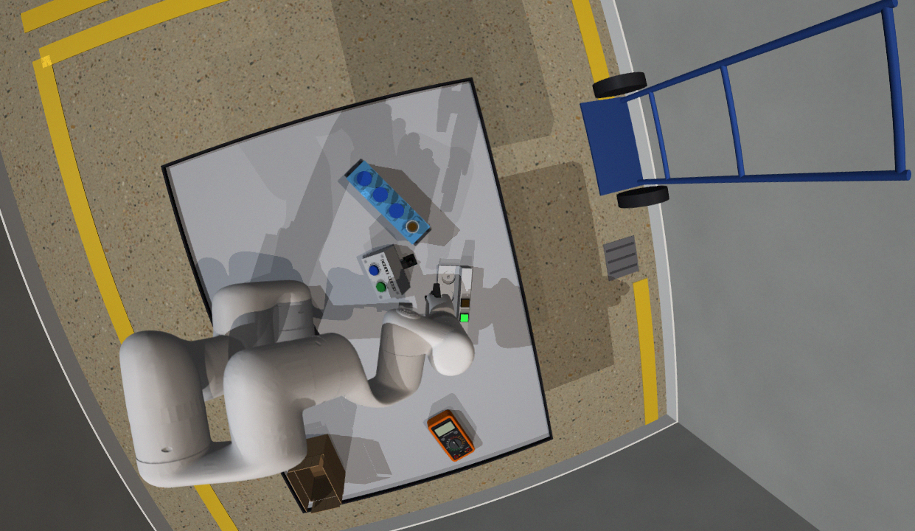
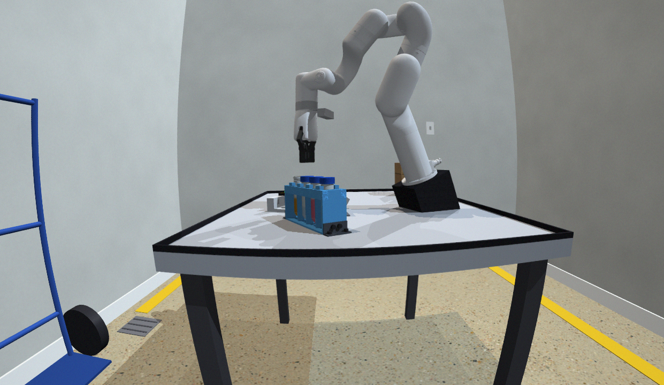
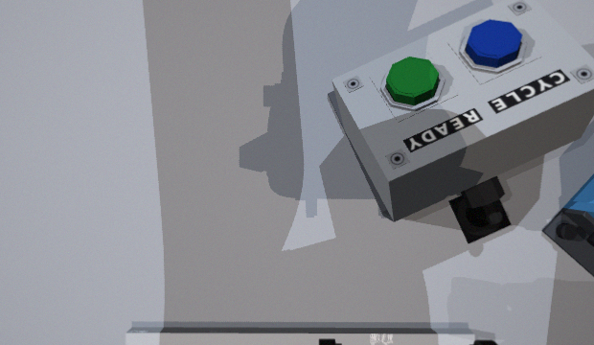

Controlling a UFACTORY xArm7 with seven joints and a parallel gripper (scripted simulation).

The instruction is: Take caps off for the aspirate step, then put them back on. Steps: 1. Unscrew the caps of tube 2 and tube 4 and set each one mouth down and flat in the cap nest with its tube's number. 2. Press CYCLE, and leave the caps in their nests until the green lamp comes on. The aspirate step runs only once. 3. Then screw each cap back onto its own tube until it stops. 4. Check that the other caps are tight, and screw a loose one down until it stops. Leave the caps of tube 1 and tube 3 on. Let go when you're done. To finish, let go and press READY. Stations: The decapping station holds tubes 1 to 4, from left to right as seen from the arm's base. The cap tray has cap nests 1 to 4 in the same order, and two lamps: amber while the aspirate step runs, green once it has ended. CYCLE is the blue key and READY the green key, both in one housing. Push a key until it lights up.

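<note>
Right now my hand is 40 mm short of the threaded tube neck, 180 mm to the right of it and 60 mm above it. Also, from my hand: key housing (70 mm behind, 90 mm to the left, 120 mm below); then blue cycle key (90 mm behind, 120 mm to the left, 110 mm below); then green ready key (90 mm behind, 80 mm to the left, 110 mm below).
</note>
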